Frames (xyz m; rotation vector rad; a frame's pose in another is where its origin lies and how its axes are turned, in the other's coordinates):
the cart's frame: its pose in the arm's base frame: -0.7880 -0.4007 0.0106 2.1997 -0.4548 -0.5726
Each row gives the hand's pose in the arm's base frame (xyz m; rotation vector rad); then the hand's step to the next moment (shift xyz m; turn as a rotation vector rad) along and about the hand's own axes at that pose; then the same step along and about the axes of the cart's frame.
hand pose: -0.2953 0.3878 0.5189 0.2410 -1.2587 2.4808
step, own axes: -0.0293 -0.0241 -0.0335 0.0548 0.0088 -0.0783
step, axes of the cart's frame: 0.0165 -0.0337 -0.0340 -0.0706 -0.0647 0.0062
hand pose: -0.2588 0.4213 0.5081 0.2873 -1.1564 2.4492
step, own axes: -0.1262 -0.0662 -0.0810 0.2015 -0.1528 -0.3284
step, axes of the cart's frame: 0.0985 -0.0979 -0.0871 -0.2833 -0.2539 -0.1646
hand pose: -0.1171 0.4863 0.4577 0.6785 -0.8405 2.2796
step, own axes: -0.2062 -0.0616 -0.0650 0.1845 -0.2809 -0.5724
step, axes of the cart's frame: 0.1723 -0.1441 -0.0086 -0.3402 -0.5051 -0.2641
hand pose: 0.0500 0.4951 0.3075 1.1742 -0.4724 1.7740
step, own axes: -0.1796 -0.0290 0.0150 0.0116 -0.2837 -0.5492
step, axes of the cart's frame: 0.1237 -0.0750 0.1113 -0.2279 -0.5571 -0.1412
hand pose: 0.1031 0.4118 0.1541 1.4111 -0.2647 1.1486
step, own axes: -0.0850 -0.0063 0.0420 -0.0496 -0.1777 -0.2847
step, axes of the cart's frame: 0.0371 0.0026 0.0875 -0.0972 -0.3241 -0.0247
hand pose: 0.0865 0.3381 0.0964 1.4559 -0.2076 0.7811
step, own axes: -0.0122 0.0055 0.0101 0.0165 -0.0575 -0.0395
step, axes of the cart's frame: -0.0003 0.0090 0.0141 0.0150 -0.0665 -0.0221
